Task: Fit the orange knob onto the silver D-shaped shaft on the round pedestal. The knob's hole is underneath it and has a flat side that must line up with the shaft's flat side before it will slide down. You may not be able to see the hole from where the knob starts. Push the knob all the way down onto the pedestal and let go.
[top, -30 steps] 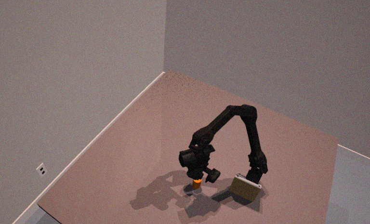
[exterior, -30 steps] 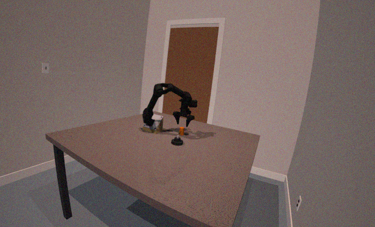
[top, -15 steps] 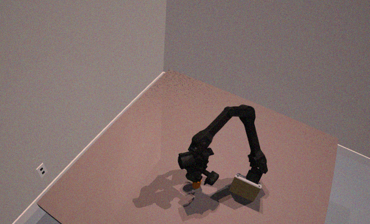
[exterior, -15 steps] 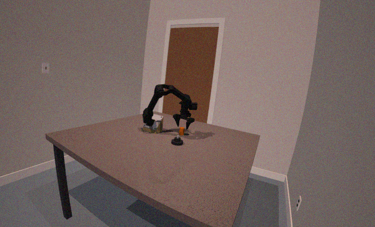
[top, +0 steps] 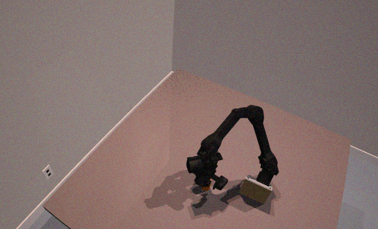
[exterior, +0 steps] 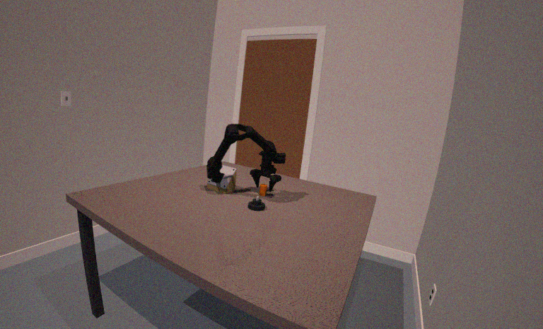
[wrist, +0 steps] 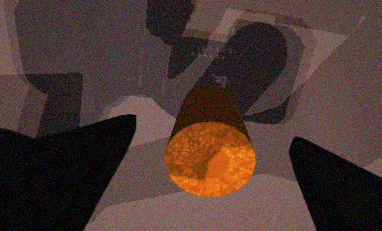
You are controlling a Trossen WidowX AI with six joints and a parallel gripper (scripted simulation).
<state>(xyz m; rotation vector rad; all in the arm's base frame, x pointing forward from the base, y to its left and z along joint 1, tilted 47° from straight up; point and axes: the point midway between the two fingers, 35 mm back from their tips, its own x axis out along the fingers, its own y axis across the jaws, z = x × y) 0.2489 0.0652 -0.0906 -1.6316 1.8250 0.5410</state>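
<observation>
The orange knob lies 10 mm above my gripper tip. Also, from my gripper tip: round pedestal: 70 mm ahead, 200 mm to the right.
</observation>
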